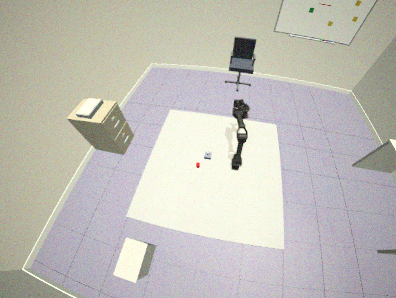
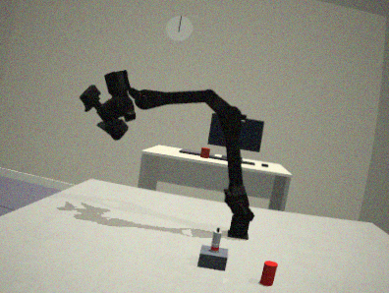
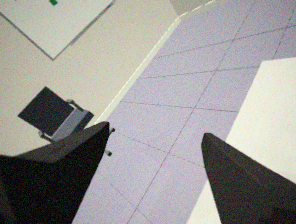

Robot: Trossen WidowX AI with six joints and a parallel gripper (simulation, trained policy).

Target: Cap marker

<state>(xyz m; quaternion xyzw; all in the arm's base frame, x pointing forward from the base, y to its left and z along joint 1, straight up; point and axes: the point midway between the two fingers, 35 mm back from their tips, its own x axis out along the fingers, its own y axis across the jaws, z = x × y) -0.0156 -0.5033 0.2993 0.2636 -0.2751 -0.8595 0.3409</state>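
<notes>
Right now the red cap is 390 mm ahead of my gripper tip, 590 mm to the left of it and 260 mm below it. From my gripper tip the other things lie so: grey holder block (310 mm ahead, 460 mm to the left, 270 mm below).
</notes>
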